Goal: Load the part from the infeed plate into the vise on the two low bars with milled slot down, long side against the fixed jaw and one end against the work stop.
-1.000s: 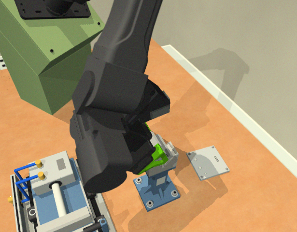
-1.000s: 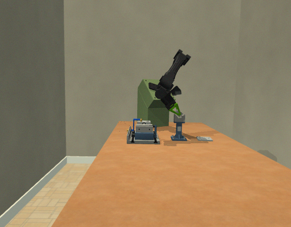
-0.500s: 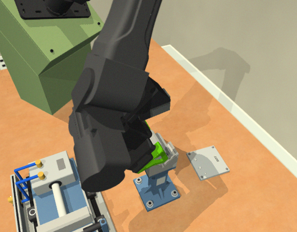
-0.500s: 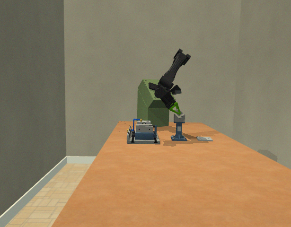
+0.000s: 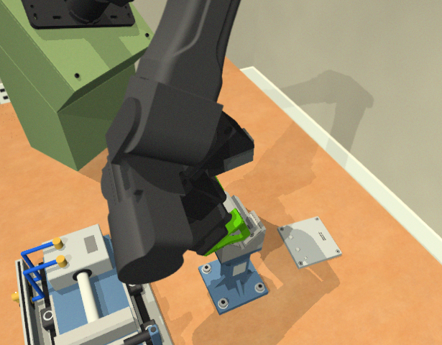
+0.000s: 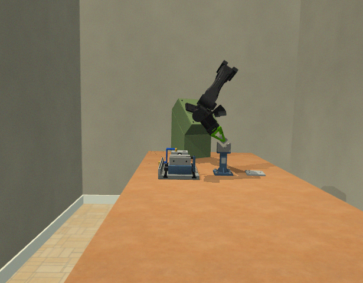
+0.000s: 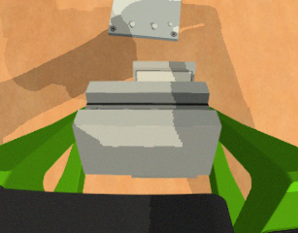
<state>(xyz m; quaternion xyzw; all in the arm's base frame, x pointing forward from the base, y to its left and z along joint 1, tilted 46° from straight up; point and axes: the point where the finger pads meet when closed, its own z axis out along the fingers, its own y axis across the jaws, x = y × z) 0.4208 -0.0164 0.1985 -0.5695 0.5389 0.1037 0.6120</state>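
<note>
The grey part is 10 mm above my hand. Also, from my hand: moving jaw 220 mm to the right, 100 mm below, 20 mm ahead; work stop 170 mm to the right, 80 mm below, 50 mm ahead; white cylinder rod 210 mm to the right, 100 mm below, 40 mm behind.
</note>
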